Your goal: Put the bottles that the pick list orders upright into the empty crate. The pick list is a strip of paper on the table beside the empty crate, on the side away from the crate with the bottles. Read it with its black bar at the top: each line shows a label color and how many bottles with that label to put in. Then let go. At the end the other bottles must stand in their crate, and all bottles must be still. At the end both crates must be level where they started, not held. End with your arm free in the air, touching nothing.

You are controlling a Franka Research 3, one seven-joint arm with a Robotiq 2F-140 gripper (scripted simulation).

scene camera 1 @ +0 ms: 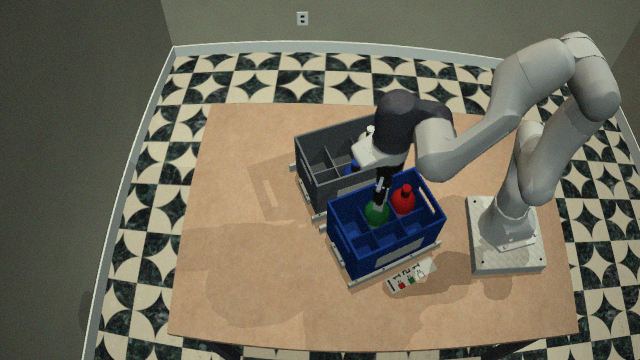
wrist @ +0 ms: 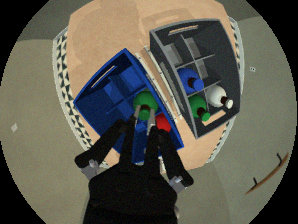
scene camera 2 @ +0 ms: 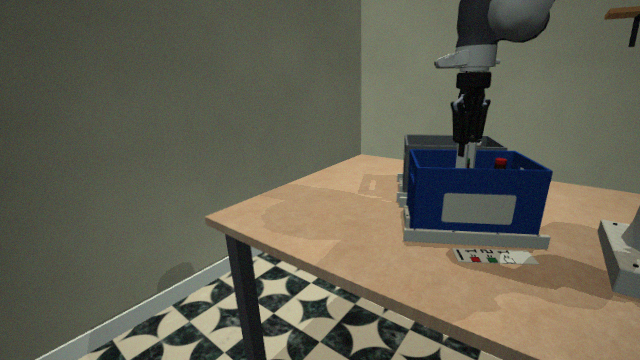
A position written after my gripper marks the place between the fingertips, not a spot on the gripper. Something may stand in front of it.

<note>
I see my gripper (scene camera 2: 464, 168), a blue crate (scene camera 1: 367, 254), a grey crate (scene camera 1: 317, 152) and a pick list (scene camera 2: 462, 254).
The blue crate is seen too in the wrist view (wrist: 122, 82). The grey crate is seen too in the wrist view (wrist: 210, 38). My gripper also shows in the wrist view (wrist: 144, 111).
</note>
